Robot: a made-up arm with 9 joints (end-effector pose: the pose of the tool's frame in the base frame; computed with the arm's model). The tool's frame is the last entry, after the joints.
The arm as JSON. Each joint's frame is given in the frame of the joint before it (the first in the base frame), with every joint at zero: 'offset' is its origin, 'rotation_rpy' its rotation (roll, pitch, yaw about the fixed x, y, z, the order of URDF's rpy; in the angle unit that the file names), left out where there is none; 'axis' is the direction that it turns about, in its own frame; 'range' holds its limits. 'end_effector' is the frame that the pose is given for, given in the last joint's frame.
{
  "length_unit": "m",
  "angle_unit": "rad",
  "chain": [
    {
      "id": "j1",
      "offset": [
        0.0,
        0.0,
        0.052
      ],
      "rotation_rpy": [
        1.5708,
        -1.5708,
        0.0
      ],
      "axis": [
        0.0,
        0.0,
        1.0
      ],
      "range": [
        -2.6,
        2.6
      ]
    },
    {
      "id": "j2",
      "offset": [
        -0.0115,
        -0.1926,
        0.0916
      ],
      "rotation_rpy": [
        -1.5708,
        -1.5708,
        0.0
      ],
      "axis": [
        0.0,
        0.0,
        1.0
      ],
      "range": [
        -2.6,
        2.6
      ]
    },
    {
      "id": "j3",
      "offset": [
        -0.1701,
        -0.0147,
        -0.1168
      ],
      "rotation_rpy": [
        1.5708,
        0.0,
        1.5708
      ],
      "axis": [
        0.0,
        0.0,
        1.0
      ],
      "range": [
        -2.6,
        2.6
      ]
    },
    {
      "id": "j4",
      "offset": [
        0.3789,
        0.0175,
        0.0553
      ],
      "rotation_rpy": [
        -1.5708,
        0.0,
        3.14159
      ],
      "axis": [
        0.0,
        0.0,
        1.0
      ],
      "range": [
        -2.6,
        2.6
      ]
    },
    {
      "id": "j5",
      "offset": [
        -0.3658,
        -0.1,
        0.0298
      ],
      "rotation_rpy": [
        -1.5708,
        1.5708,
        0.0
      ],
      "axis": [
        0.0,
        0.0,
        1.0
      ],
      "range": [
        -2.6,
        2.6
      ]
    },
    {
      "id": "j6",
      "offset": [
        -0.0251,
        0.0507,
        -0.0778
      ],
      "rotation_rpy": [
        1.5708,
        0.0,
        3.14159
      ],
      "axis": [
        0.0,
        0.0,
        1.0
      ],
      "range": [
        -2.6,
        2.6
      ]
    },
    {
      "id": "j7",
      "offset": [
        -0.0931,
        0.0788,
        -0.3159
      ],
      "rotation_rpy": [
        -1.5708,
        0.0,
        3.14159
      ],
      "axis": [
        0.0,
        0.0,
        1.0
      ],
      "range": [
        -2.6,
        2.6
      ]
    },
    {
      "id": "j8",
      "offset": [
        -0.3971,
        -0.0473,
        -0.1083
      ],
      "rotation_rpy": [
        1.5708,
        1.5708,
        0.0
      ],
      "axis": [
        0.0,
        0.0,
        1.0
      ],
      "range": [
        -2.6,
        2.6
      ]
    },
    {
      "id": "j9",
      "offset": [
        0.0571,
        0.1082,
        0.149
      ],
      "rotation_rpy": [
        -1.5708,
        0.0,
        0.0
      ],
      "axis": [
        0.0,
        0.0,
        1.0
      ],
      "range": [
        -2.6,
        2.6
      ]
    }
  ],
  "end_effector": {
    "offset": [
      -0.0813,
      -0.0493,
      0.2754
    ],
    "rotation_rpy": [
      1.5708,
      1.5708,
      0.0
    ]
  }
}
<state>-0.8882 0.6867 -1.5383 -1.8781 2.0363 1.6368 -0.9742 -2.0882 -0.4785</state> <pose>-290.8 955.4 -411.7 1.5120 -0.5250 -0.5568</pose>
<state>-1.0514 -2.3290 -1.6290 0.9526 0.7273 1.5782 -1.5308 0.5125 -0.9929</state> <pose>220.8 -180.8 -574.2 -0.5575 1.1621 -1.7222</pose>
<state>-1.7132 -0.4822 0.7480 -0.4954 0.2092 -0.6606 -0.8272 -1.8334 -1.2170</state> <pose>281.9 -252.5 -616.6 -1.6039 -0.1925 -1.9260</pose>
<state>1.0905 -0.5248 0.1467 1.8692 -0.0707 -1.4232 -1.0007 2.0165 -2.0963</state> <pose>-98.5 367.0 385.2 -0.2789 -0.8023 -0.9454</pose>
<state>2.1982 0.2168 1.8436 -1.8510 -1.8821 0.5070 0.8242 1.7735 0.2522</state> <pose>564.5 412.5 263.2 -0.7737 2.2022 -1.5677</pose>
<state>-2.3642 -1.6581 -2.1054 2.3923 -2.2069 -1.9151 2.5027 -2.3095 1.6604</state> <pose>-1007.5 -295.7 346.4 -2.1468 -0.9016 0.7069</pose>
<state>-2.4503 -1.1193 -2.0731 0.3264 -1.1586 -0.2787 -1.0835 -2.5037 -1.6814</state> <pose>-761.9 1087.9 63.9 -2.0333 2.1658 -0.0089</pose>
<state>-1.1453 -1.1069 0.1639 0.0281 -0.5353 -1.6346 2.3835 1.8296 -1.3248</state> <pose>697.3 -450.9 243.3 -0.1750 1.0809 -0.5966</pose>
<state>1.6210 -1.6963 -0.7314 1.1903 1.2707 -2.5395 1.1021 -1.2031 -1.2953</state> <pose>40.0 146.5 369.7 1.2751 -1.1799 0.0766</pose>
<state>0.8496 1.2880 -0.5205 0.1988 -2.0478 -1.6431 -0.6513 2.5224 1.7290</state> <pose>124.8 22.0 1334.8 1.5082 1.8600 0.0492</pose>
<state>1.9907 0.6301 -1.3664 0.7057 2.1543 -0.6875 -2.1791 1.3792 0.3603</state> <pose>-1236.4 -255.0 639.3 -2.1364 -2.0418 -0.1686</pose>
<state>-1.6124 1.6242 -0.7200 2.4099 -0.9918 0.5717 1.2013 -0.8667 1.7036</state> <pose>-73.8 461.1 -350.8 -1.5156 0.0178 -1.4985</pose>
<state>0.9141 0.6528 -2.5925 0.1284 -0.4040 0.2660 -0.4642 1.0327 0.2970</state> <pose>658.5 -714.3 71.7 0.8230 1.1211 0.4163</pose>
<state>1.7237 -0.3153 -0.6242 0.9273 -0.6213 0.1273 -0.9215 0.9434 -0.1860</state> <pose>-39.3 -368.2 857.8 0.4552 -0.8762 1.8983</pose>
